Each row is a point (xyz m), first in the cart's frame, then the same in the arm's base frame.
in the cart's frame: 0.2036 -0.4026 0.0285
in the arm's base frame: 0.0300 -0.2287 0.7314
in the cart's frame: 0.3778 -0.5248 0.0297
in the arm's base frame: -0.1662 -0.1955 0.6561
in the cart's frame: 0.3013 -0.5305 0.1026
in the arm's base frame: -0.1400 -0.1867 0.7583
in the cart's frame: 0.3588 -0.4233 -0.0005
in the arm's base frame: -0.0867 -0.2625 0.6285
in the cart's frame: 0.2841 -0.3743 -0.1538
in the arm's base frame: 0.0555 -0.2185 0.5320
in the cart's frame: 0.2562 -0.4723 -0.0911
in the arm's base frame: 0.0005 -0.1475 0.6111
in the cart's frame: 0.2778 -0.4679 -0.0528
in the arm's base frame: -0.0285 -0.1737 0.6318
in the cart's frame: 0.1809 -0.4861 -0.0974
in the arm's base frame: 0.0526 -0.1037 0.6467
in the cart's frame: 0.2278 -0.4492 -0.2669
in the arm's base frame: 0.1030 -0.0919 0.4746
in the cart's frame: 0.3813 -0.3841 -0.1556
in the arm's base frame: -0.0223 -0.2482 0.4810
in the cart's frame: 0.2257 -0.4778 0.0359
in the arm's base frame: -0.0291 -0.1768 0.7351
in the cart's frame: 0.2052 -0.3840 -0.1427
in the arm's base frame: 0.1057 -0.1829 0.5836
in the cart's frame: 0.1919 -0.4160 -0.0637
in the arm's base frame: 0.0679 -0.1793 0.6611
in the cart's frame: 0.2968 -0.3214 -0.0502
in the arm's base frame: 0.0331 -0.3057 0.6068
